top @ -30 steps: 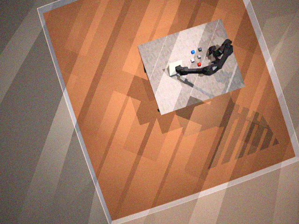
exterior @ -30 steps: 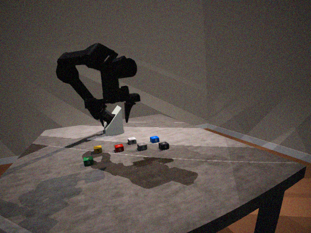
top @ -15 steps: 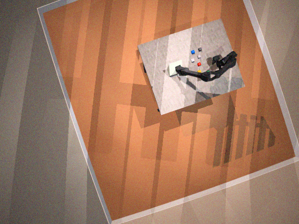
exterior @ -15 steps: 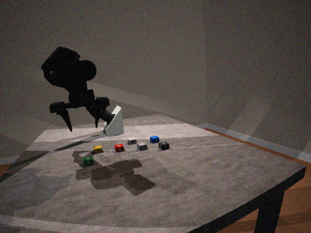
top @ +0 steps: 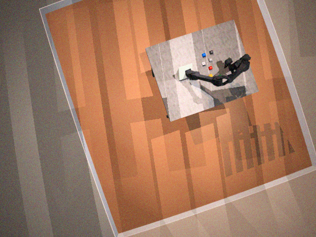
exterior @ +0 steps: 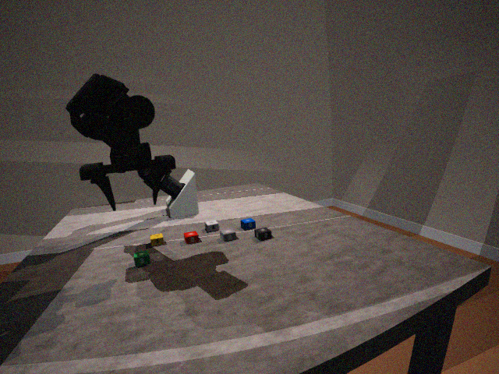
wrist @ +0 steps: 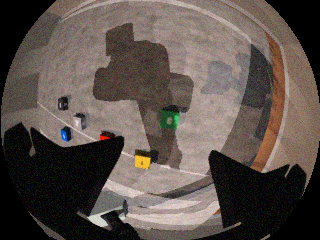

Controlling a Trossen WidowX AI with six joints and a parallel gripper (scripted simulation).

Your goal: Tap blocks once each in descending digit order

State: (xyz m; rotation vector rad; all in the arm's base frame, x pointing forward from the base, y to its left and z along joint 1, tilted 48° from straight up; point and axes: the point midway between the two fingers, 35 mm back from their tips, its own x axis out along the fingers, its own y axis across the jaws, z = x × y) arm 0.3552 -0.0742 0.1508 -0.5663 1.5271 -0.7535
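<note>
Now: gripper tip 21 cm to the right of the grey block, 12 cm above it and 3 cm past it. Also, from my gripper tip: green block: 12 cm below; then yellow block: 12 cm below, 10 cm behind, 4 cm to the left; then red block: 13 cm to the left, 12 cm below, 7 cm behind.
</note>
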